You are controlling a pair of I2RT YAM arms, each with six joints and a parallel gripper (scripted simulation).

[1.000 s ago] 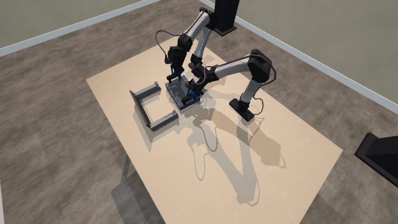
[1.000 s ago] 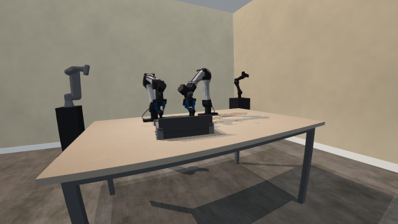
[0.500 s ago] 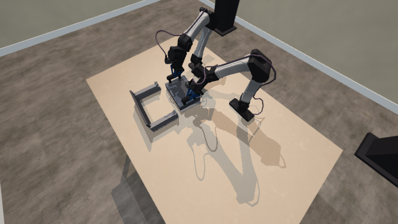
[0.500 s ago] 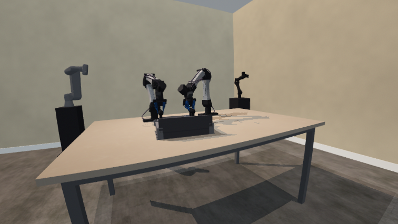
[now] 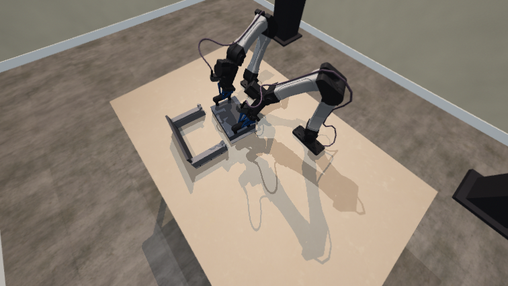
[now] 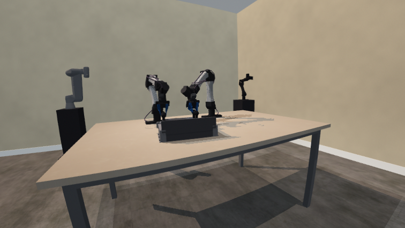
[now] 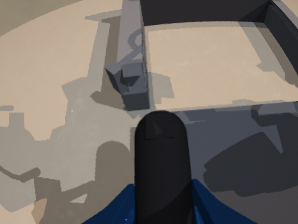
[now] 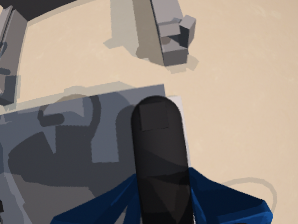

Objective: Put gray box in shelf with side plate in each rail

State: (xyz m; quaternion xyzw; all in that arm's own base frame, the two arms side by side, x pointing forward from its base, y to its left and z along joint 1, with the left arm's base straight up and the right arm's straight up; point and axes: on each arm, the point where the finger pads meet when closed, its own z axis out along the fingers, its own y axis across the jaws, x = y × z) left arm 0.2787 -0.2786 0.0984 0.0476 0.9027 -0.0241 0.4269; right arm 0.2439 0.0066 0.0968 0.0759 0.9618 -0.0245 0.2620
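Right now the gray box is 12 cm to the left of my right hand, 5 cm below it and 2 cm ahead of it. The rest, counted from my right hand: back plate: 34 cm ahead, 8 cm to the left, 3 cm below.
The gray box is 120 mm to the right of my left hand, 60 mm below it and 20 mm behind it. From my left hand the other things lie so: back plate (310 mm ahead, 150 mm to the right, 30 mm below).
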